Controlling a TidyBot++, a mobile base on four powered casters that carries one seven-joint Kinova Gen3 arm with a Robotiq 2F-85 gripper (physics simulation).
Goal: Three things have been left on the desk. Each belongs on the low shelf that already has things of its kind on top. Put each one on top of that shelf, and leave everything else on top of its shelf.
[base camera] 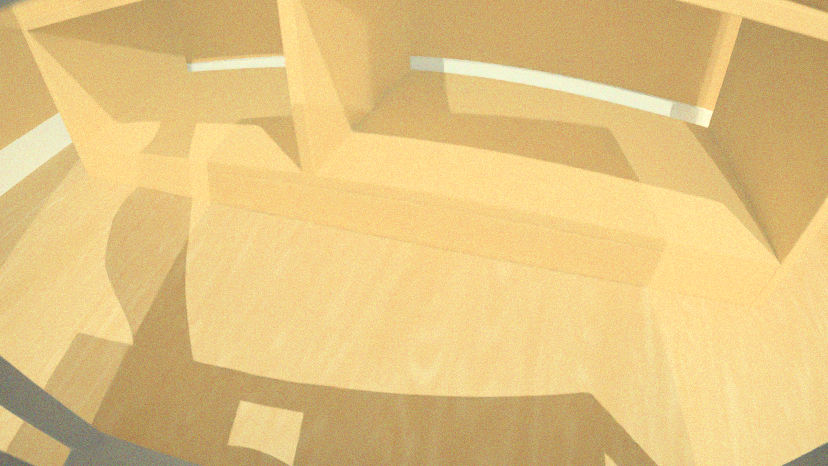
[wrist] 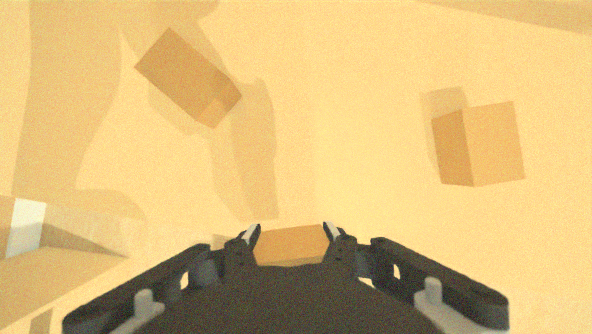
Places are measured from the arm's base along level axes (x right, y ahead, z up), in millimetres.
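Pixels of known places: gripper, fingertip midpoint: (wrist: pixel 292 234).
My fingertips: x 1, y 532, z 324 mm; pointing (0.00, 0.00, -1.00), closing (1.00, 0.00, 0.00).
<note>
Behind a point stands the place of what it marks.
My gripper (wrist: pixel 292 234) {x 1, y 532, z 324 mm} is shut on an orange-brown block (wrist: pixel 291 245) {x 1, y 536, z 359 mm}, seen between the fingertips at the bottom of the wrist view. The held block is above a pale wooden shelf top (wrist: pixel 350 125) {x 85, y 642, z 213 mm}. Two similar orange-brown blocks stand on that top: one block (wrist: pixel 185 75) {x -112, y 692, z 263 mm} at the upper left, turned at an angle, and another block (wrist: pixel 492 145) {x 231, y 604, z 263 mm} at the right. Both are apart from the gripper. In the base view the low wooden shelf (base camera: pixel 434 211) {x -8, y 478, z -343 mm} shows its open compartments; its top surface and the gripper do not show there.
An upright divider (base camera: pixel 298 86) {x -152, y 510, z -201 mm} separates the shelf's compartments. A side panel (base camera: pixel 770 133) {x 453, y 537, z -221 mm} stands at the right. Wooden floor (base camera: pixel 405 324) {x -30, y 365, z -397 mm} lies in front of the shelf, with shadows across it. A white baseboard strip (base camera: pixel 556 83) {x 208, y 858, z -323 mm} shows behind the shelf and at the left of the wrist view.
</note>
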